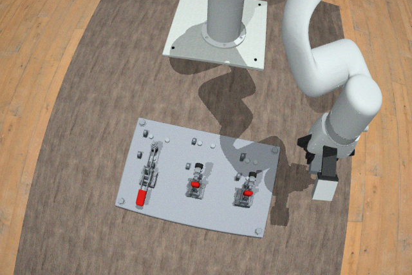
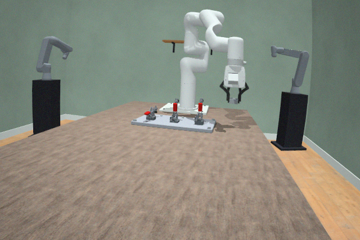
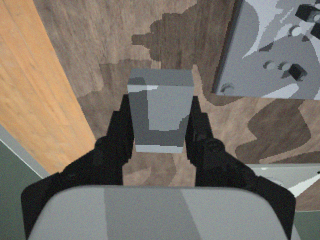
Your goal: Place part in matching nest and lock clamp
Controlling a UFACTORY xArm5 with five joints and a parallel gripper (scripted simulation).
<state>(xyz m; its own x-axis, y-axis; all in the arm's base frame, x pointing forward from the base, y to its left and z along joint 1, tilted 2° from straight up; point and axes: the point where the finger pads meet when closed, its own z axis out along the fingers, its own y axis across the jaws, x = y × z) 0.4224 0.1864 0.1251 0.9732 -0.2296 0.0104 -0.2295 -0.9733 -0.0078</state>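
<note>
The grey fixture plate lies 26 cm to the right of my hand and 12 cm below it.
</note>
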